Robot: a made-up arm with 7 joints.
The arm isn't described. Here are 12 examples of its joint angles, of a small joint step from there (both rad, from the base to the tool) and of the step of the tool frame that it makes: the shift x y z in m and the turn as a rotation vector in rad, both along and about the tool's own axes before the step.
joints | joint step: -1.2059 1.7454 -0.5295 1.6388 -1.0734 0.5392 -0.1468 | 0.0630 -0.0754 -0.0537 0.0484 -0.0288 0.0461 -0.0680
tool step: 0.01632 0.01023 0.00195 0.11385 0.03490 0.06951
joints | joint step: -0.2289 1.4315 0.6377 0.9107 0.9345 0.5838 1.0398 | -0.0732 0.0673 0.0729 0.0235 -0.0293 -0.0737 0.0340
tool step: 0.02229 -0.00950 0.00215 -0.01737 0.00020 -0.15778
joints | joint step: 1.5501 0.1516 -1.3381 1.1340 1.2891 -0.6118 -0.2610 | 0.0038 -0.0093 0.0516 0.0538 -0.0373 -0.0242 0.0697
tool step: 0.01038 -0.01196 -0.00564 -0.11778 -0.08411 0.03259
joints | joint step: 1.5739 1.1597 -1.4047 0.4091 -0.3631 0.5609 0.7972 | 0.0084 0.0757 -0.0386 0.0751 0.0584 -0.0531 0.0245
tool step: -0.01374 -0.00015 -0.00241 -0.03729 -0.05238 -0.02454
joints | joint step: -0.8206 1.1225 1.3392 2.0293 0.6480 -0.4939 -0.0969 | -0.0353 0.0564 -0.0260 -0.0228 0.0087 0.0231 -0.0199
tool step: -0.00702 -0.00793 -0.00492 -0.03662 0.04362 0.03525
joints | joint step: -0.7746 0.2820 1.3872 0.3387 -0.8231 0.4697 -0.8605 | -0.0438 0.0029 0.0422 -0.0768 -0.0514 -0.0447 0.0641
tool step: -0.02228 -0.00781 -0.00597 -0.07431 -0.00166 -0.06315
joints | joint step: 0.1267 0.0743 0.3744 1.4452 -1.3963 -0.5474 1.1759 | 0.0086 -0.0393 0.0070 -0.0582 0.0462 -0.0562 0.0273
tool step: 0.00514 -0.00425 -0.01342 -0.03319 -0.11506 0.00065
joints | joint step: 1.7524 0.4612 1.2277 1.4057 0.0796 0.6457 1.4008 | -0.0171 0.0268 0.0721 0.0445 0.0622 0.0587 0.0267
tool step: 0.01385 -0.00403 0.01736 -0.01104 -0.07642 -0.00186
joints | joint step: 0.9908 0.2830 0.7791 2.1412 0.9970 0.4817 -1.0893 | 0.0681 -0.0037 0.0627 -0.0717 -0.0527 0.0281 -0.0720
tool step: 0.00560 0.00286 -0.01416 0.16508 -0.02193 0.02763
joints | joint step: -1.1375 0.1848 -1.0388 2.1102 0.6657 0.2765 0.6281 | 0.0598 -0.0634 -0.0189 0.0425 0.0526 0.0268 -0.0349
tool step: 0.01663 -0.00444 -0.01304 -0.06826 -0.05531 -0.02389
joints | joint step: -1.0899 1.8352 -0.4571 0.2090 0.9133 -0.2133 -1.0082 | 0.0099 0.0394 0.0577 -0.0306 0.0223 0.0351 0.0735
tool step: 0.00399 0.01131 -0.01690 0.00891 0.07058 0.01510
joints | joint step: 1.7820 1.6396 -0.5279 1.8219 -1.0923 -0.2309 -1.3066 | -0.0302 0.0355 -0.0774 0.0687 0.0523 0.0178 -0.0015
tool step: 0.02009 0.00024 -0.00238 0.00443 0.02381 0.11545
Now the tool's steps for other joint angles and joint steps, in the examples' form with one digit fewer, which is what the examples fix.
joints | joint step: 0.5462 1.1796 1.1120 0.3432 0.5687 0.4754 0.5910 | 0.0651 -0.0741 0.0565 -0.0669 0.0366 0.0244 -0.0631
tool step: -0.0350 0.0104 -0.0075 0.0333 0.0256 0.2163
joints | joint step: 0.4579 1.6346 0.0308 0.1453 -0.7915 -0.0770 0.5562 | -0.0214 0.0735 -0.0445 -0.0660 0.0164 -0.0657 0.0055
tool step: -0.0270 0.0078 0.0087 -0.0098 0.0518 -0.0349
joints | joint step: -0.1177 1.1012 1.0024 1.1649 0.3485 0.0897 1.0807 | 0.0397 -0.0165 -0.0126 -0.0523 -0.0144 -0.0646 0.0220
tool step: -0.0117 0.0008 0.0012 0.0056 -0.0236 -0.0048
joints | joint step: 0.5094 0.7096 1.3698 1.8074 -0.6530 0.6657 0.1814 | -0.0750 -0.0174 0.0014 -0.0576 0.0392 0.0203 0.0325
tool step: -0.0131 -0.0098 -0.0046 -0.1062 0.0672 -0.0505
